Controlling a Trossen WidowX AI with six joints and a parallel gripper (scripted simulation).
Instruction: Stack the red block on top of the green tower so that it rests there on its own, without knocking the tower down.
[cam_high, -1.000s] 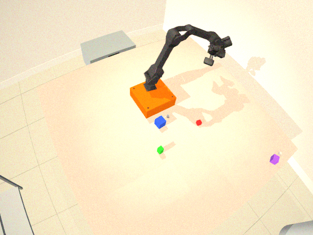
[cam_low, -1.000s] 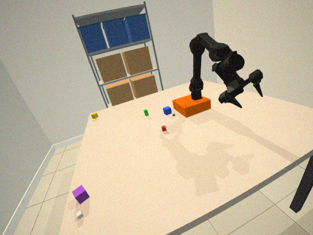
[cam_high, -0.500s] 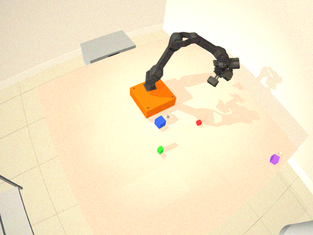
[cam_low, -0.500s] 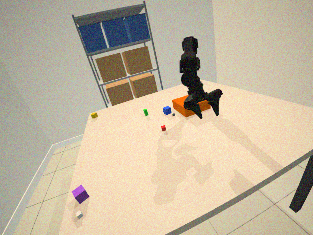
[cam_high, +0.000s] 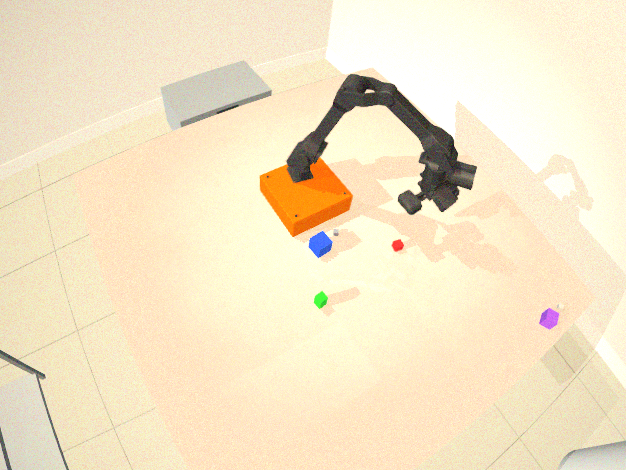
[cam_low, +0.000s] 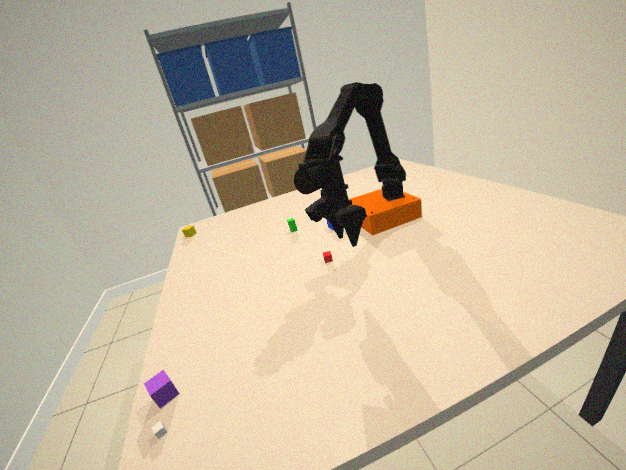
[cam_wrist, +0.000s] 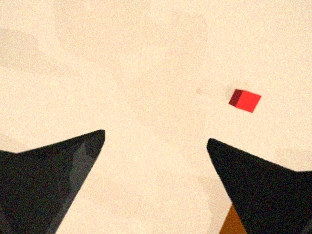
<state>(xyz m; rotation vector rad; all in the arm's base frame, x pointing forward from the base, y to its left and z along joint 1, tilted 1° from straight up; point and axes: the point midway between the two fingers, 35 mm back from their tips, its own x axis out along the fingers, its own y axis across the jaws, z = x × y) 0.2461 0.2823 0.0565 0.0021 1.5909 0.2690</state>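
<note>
The red block lies 100 mm to the right of my gripper tip, 90 mm below it and 50 mm ahead of it. Also, from my gripper tip: tiny grey cube 250 mm to the right, 90 mm below, 50 mm behind; purple cube 450 mm ahead, 240 mm to the left, 80 mm below; blue cube 310 mm to the right, 80 mm below, 20 mm behind.
</note>
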